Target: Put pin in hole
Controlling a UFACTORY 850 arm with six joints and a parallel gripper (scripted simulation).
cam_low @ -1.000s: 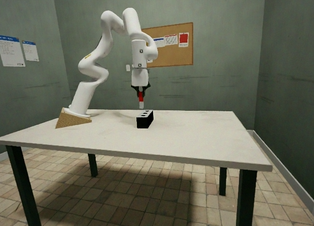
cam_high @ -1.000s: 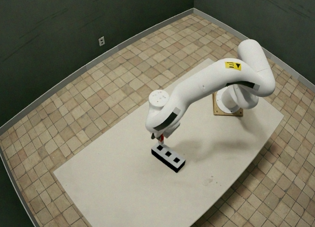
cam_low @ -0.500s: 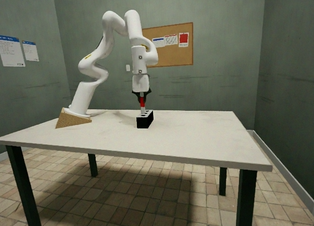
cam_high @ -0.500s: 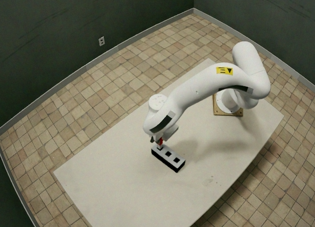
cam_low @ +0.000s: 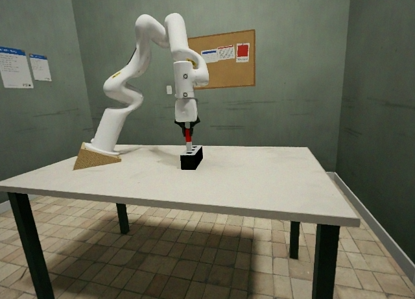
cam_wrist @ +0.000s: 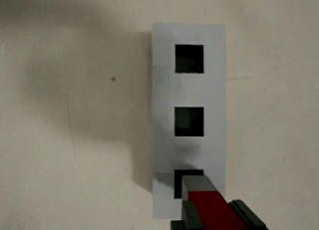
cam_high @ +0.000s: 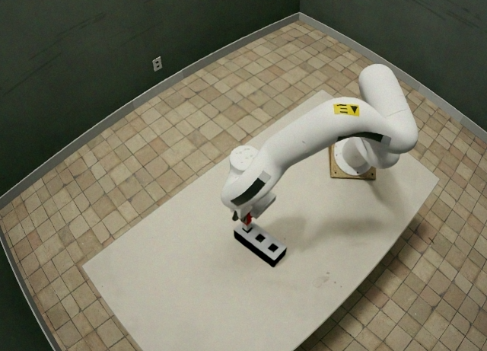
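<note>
My hand is 10 mm above the pin. From my hand the other things lie so: black block: 60 mm to the left, 140 mm below.
</note>
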